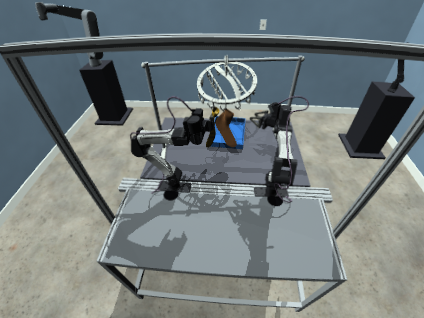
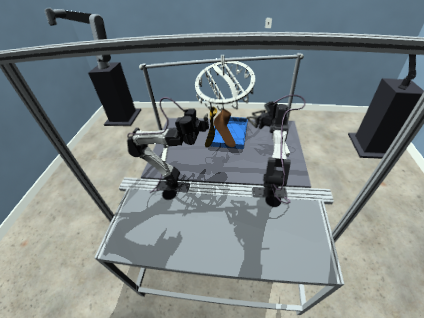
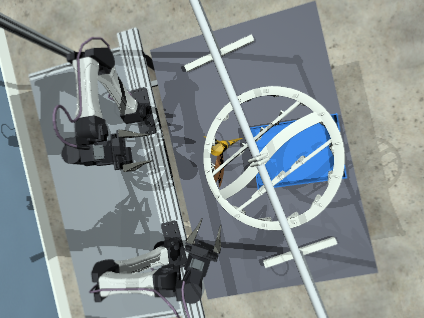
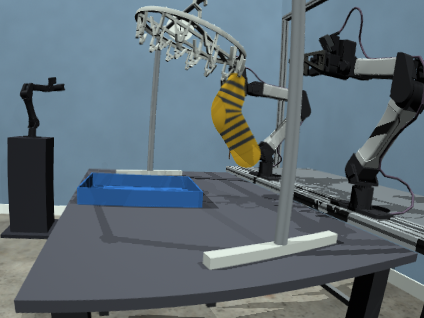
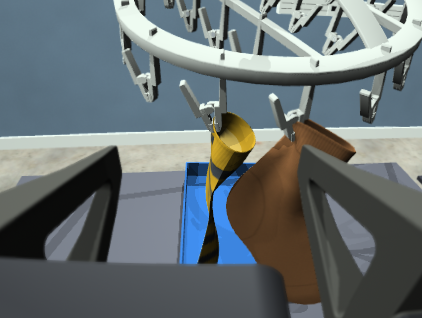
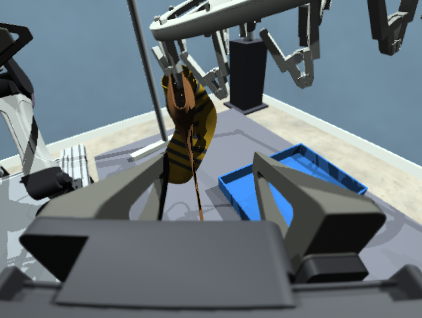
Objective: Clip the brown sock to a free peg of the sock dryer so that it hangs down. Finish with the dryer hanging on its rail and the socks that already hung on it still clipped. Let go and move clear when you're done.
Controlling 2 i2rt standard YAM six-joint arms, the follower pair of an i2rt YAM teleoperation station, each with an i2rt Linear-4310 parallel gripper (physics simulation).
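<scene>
The brown sock [image 1: 226,131] [image 2: 224,131] [image 5: 280,210] hangs down by its cuff from a peg [image 5: 292,118] of the white dryer [image 1: 227,102] [image 3: 340,150] [image 4: 190,14]. The yellow-and-black sock [image 4: 235,120] [image 5: 235,142] [image 6: 206,120] hangs from the neighbouring peg. The dryer's hook sits on the rail [image 1: 175,63] [image 3: 220,65]. My left gripper [image 3: 149,147] [image 5: 209,158] is open and empty, back from the socks on the robot's side. My right gripper [image 3: 210,223] [image 6: 210,159] is open and empty, also apart from both socks and the dryer.
A blue tray [image 4: 140,196] stands on the dark table [image 4: 165,280] below the dryer. The rail's uprights [image 4: 291,150] [image 1: 152,95] stand on white feet [image 4: 270,252] at either side. Several pegs hang around the ring and from its cross bars.
</scene>
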